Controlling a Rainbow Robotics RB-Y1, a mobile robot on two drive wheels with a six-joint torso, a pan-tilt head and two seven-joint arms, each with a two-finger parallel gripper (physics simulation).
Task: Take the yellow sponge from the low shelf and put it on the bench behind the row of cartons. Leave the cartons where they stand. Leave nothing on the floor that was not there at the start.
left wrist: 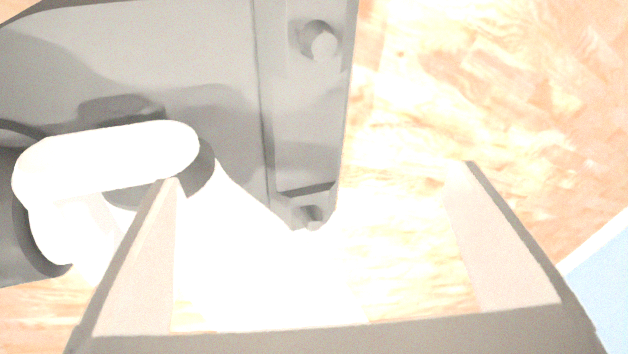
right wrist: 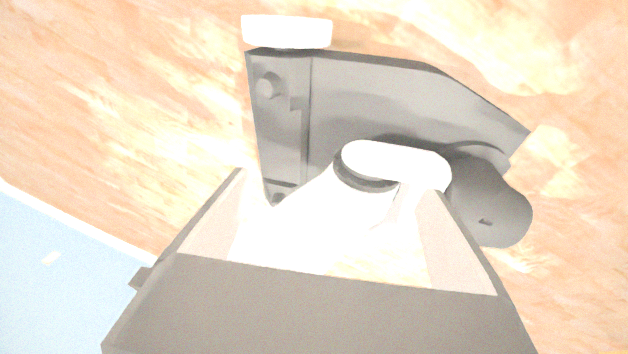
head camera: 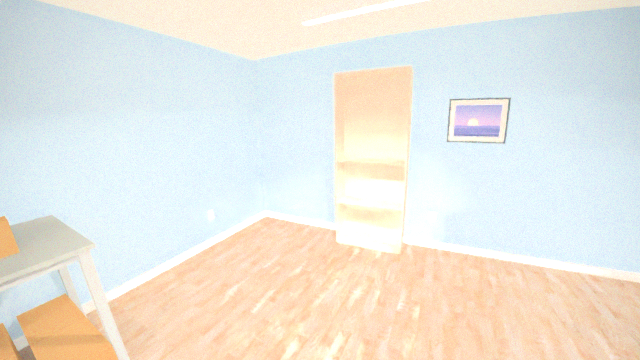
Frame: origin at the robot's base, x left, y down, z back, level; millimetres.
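Seen in the pictures: left gripper, fingertip midpoint: (left wrist: 316, 187); right gripper, fingertip midpoint: (right wrist: 334, 189).
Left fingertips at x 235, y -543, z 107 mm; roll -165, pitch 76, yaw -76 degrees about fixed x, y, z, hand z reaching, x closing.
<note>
A point is followed by its place in that frame.
The yellow sponge and the low shelf do not show in these views. In the head view, a light grey bench or table (head camera: 55, 232) @[x 1709, y -915, z -870 mm] stands at the left edge. Part of an orange-brown block (head camera: 6, 237) @[x 1642, y -1010, z -619 mm], perhaps a carton, shows on its top, cut off by the frame. My left gripper (left wrist: 316, 187) @[x 235, y -543, z 107 mm] is open in the left wrist view, with the robot's own grey and white body parts beyond its fingers. My right gripper (right wrist: 334, 189) @[x -218, y -534, z 176 mm] is open in the right wrist view, also over the robot's own parts and the floor. Neither gripper shows in the head view.
An orange-brown box-like thing (head camera: 65, 320) @[x 1841, y -271, z -822 mm] is below the table, with part of another (head camera: 4, 347) @[x 2008, y -271, z -575 mm] at the frame's left edge. A tall pale bookshelf (head camera: 370, 162) @[x -367, y -1055, z -2378 mm] stands against the far wall. A framed sunset picture (head camera: 478, 121) @[x -1435, y -1490, z -2244 mm] hangs right of it.
</note>
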